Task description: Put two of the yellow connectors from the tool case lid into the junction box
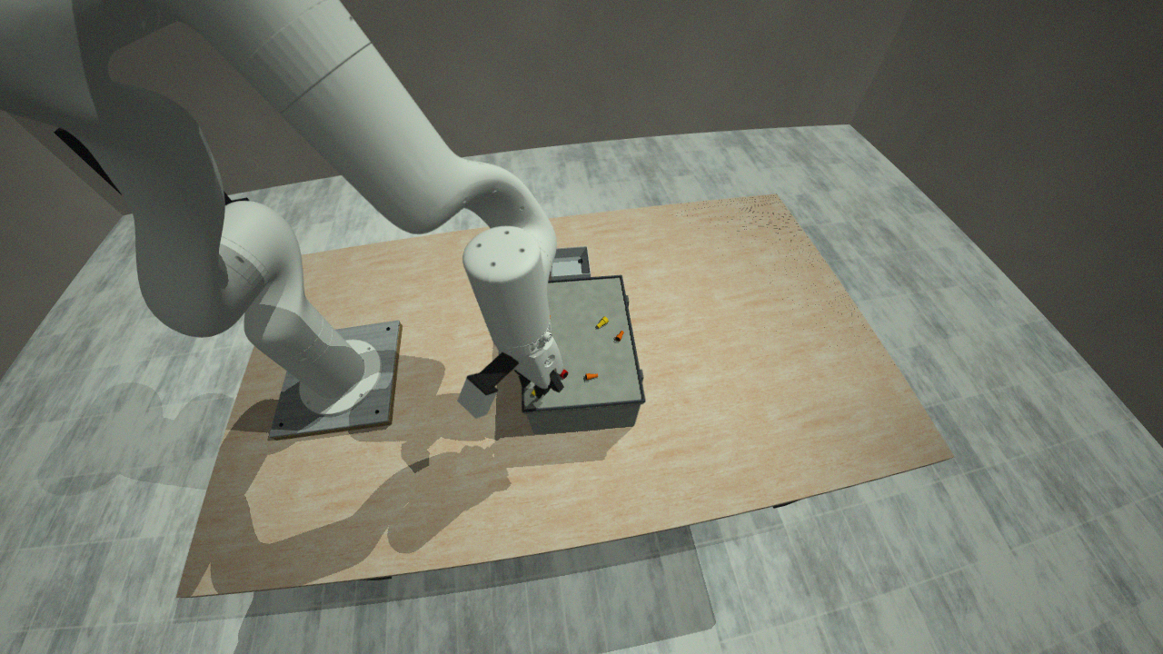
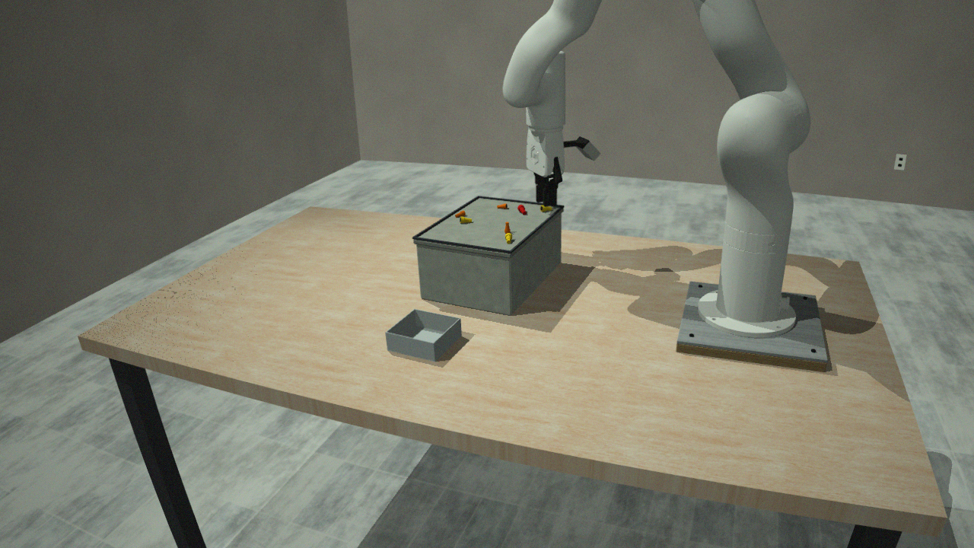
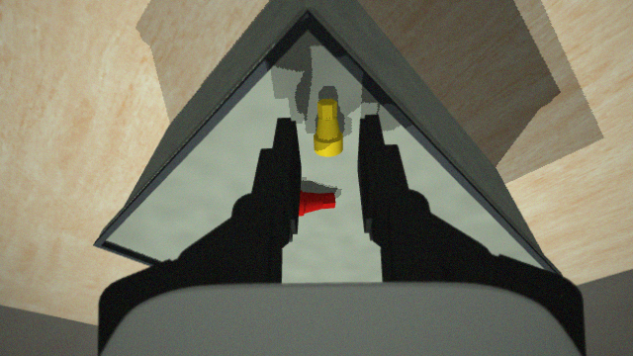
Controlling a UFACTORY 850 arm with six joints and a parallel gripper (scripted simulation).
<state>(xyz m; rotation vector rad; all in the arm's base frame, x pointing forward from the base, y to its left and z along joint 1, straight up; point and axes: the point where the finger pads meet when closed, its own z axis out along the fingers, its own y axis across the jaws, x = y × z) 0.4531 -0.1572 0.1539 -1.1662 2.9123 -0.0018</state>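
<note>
The grey tool case is 9 cm ahead of my hand, 10 cm to the left of it and 7 cm below it.
</note>
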